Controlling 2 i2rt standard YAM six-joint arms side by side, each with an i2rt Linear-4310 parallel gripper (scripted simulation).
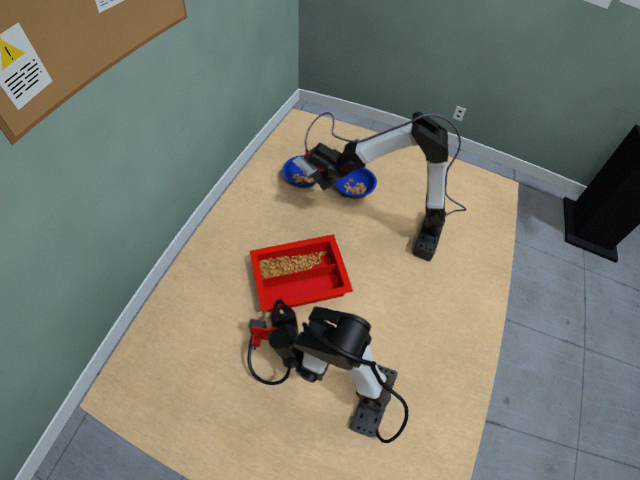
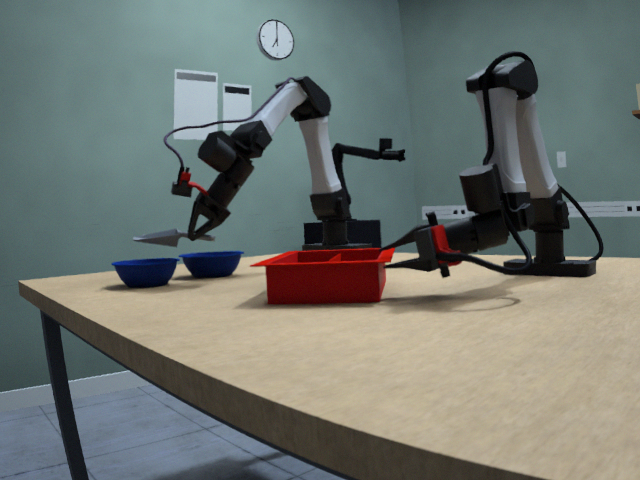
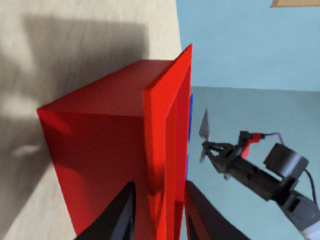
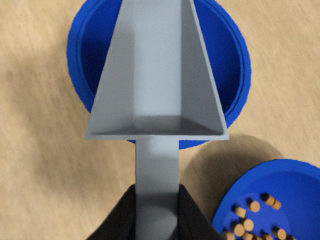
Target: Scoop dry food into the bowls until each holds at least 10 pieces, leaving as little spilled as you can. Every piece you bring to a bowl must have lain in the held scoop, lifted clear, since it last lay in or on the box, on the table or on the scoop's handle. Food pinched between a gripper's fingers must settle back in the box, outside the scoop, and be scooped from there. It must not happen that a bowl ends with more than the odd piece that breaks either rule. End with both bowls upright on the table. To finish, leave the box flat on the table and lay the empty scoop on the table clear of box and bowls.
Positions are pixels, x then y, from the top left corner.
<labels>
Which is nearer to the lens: the red box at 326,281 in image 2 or the blue bowl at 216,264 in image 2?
The red box.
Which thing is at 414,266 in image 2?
The left gripper.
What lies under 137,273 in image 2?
A blue bowl.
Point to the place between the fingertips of the left gripper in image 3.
159,190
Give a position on a blue bowl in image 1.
363,175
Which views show the red box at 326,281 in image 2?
Image 1, image 2 and image 3 only.
</labels>
